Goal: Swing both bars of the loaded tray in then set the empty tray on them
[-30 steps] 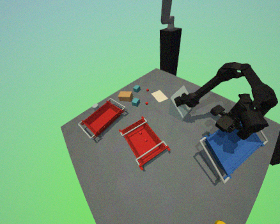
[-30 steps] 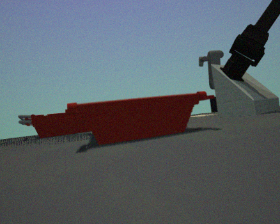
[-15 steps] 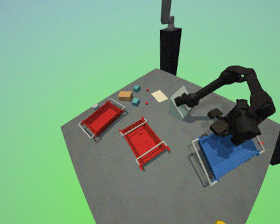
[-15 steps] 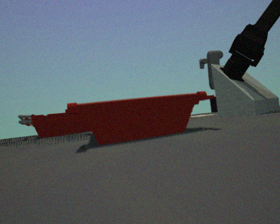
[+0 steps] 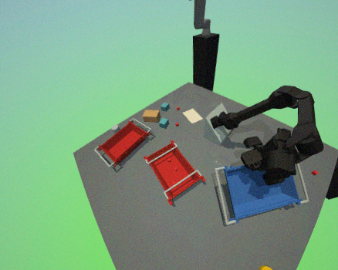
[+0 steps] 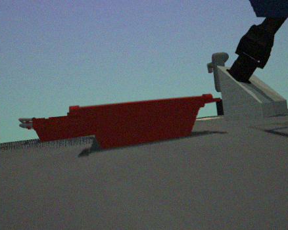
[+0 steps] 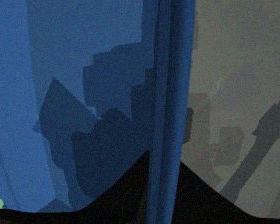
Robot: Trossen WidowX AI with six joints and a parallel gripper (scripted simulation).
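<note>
Right now the blue tray is 40 mm ahead of my gripper tip, 70 mm to the left of it and 10 mm below it. The rest, counted from my gripper tip: grey cylinder 380 mm ahead, 820 mm to the right, 140 mm below; cream sheet 170 mm behind, 550 mm to the right, 170 mm below; orange box 90 mm ahead, 760 mm to the right, 140 mm below.
</note>
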